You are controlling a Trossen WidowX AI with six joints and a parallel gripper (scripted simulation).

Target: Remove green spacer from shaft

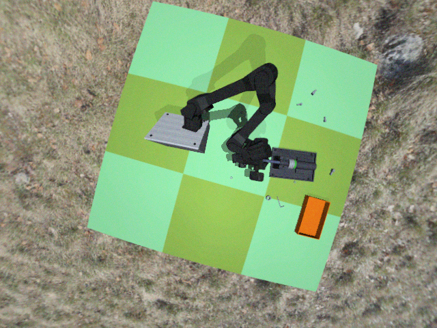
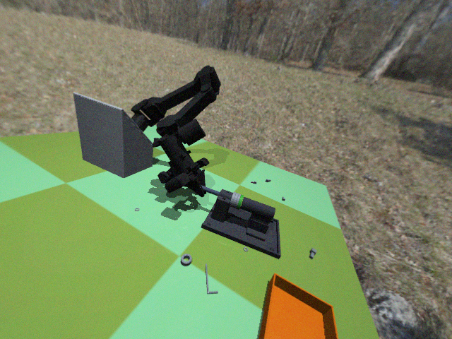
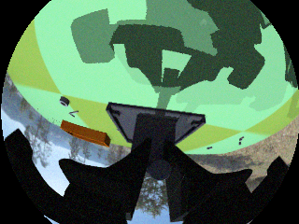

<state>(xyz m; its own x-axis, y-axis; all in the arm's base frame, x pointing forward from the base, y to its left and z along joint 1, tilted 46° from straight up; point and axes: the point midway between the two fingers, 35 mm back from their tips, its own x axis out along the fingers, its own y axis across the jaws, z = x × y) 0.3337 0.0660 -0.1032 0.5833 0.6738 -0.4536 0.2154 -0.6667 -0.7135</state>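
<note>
My gripper tip is now 40 mm short of the grey shaft, 20 mm below it and 10 mm to the right of it. Also, from my gripper tip: orange tray (330 mm ahead, 190 mm to the right, 50 mm below); light grey spacer (100 mm ahead, 20 mm to the left, 20 mm above); green spacer (110 mm ahead, 30 mm to the left, 20 mm above).
</note>
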